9 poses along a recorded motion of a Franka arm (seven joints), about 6.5 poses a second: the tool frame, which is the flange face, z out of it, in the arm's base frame.
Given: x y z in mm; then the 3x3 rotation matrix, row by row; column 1 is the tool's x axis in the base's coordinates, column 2 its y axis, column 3 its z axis. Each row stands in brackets.
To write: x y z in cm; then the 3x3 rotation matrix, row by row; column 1 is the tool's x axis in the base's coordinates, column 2 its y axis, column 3 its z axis. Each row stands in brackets. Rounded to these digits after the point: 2 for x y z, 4 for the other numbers.
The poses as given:
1: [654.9 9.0 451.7], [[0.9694 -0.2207 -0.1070], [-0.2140 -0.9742 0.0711], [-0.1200 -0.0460 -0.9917]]
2: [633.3 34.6 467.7], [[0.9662 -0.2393 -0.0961], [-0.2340 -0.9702 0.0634], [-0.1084 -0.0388 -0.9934]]
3: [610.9 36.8 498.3], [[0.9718 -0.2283 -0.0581], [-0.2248 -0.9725 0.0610], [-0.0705 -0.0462 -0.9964]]
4: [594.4 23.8 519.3], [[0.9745 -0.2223 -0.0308], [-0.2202 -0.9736 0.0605], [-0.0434 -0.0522 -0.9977]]
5: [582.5 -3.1 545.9], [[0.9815 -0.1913 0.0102], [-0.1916 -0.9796 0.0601], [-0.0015 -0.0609 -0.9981]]
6: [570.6 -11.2 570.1], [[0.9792 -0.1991 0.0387], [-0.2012 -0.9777 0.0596], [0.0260 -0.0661 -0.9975]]
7: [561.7 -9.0 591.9], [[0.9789 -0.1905 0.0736], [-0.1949 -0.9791 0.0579], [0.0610 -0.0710 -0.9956]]
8: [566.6 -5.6 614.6], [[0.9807 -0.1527 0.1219], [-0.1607 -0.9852 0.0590], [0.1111 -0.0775 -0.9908]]
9: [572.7 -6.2 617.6], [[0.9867 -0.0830 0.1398], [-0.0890 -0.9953 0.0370], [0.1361 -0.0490 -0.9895]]
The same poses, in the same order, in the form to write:
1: [65.49 0.90 45.17], [[0.9694 -0.2207 -0.1070], [-0.2140 -0.9742 0.0711], [-0.1200 -0.0460 -0.9917]]
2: [63.33 3.46 46.77], [[0.9662 -0.2393 -0.0961], [-0.2340 -0.9702 0.0634], [-0.1084 -0.0388 -0.9934]]
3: [61.09 3.68 49.83], [[0.9718 -0.2283 -0.0581], [-0.2248 -0.9725 0.0610], [-0.0705 -0.0462 -0.9964]]
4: [59.44 2.38 51.93], [[0.9745 -0.2223 -0.0308], [-0.2202 -0.9736 0.0605], [-0.0434 -0.0522 -0.9977]]
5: [58.25 -0.31 54.59], [[0.9815 -0.1913 0.0102], [-0.1916 -0.9796 0.0601], [-0.0015 -0.0609 -0.9981]]
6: [57.06 -1.12 57.01], [[0.9792 -0.1991 0.0387], [-0.2012 -0.9777 0.0596], [0.0260 -0.0661 -0.9975]]
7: [56.17 -0.90 59.19], [[0.9789 -0.1905 0.0736], [-0.1949 -0.9791 0.0579], [0.0610 -0.0710 -0.9956]]
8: [56.66 -0.56 61.46], [[0.9807 -0.1527 0.1219], [-0.1607 -0.9852 0.0590], [0.1111 -0.0775 -0.9908]]
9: [57.27 -0.62 61.76], [[0.9867 -0.0830 0.1398], [-0.0890 -0.9953 0.0370], [0.1361 -0.0490 -0.9895]]
